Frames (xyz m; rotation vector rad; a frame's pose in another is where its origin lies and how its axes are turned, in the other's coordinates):
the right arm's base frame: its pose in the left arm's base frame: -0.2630 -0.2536 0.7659 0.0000 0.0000 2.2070
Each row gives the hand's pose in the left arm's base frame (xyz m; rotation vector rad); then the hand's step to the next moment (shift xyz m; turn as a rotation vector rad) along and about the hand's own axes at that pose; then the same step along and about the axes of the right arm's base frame.
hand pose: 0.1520 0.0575 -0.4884 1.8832 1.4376 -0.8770
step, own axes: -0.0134 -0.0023 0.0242 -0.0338 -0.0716 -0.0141
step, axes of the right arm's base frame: -0.0162 0.0222 -0.0039 0.0506 0.0547 0.0303
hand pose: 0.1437 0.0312 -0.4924 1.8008 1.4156 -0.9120
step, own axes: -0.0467 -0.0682 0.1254 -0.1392 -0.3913 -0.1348
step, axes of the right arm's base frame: -0.0396 0.1410 -0.0334 0.3253 0.2444 0.1584
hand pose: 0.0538 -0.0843 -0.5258 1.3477 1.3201 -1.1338
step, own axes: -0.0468 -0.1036 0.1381 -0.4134 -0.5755 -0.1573
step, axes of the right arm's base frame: -0.0512 0.1699 0.0226 0.4191 0.4059 0.4318
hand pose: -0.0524 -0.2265 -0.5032 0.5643 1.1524 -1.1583
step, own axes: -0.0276 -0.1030 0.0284 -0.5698 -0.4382 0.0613
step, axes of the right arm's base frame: 0.0089 0.0950 0.0555 0.2322 0.2713 0.6268
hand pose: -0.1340 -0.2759 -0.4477 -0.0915 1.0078 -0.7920
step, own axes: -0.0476 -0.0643 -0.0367 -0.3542 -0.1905 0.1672
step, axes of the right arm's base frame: 0.0412 0.0663 0.0407 0.0761 0.0371 0.4272
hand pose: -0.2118 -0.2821 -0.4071 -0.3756 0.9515 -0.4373
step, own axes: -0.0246 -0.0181 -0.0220 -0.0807 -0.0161 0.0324
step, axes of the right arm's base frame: 0.0162 0.0308 0.0143 0.0352 -0.0053 0.0809
